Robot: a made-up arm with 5 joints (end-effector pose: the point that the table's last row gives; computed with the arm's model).
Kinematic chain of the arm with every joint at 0, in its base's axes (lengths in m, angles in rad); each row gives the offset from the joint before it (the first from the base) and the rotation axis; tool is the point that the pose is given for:
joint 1: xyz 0 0 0.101 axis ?
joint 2: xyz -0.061 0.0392 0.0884 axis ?
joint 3: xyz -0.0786 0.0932 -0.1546 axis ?
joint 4: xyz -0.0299 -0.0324 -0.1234 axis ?
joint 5: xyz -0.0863 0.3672 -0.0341 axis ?
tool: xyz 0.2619 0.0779 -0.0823
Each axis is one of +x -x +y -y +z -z.
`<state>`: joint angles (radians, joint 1 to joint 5).
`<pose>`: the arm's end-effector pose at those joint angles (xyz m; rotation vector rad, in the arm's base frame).
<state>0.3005 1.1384 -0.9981 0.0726 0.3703</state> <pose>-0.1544 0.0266 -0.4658 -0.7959 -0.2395 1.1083</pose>
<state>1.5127 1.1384 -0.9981 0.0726 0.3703</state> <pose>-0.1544 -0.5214 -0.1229 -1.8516 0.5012 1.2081</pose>
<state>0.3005 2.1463 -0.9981 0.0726 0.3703</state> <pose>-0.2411 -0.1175 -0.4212 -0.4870 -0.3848 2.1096</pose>
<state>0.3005 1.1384 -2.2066 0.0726 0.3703</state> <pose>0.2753 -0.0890 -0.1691 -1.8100 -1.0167 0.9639</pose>
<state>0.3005 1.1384 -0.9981 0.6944 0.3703</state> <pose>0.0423 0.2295 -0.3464 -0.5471 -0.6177 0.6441</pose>
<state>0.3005 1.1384 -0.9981 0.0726 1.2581</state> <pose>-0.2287 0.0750 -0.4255 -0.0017 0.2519 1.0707</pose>
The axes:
joint 1: -x
joint 2: +z
joint 3: +x
joint 4: -z
joint 5: +x

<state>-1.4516 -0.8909 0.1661 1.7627 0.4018</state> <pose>0.0131 0.2754 -0.2472 0.7090 1.5361 -2.4441</pose>
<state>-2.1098 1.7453 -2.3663 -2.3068 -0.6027</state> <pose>0.0089 0.0354 -0.4230 -1.8541 -0.6739 0.7852</pose>
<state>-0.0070 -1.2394 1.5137 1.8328 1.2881</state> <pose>0.2064 -0.1812 -0.2952 -1.3788 0.6991 1.7973</pose>
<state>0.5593 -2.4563 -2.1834 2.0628 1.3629</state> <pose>-0.0733 -0.0739 0.5279 -2.7536 -0.5788 -1.0407</pose>
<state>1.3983 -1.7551 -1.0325 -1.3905 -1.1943</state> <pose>-0.0177 -0.2901 -0.3850 -2.2609 1.3049 -0.5690</pose>
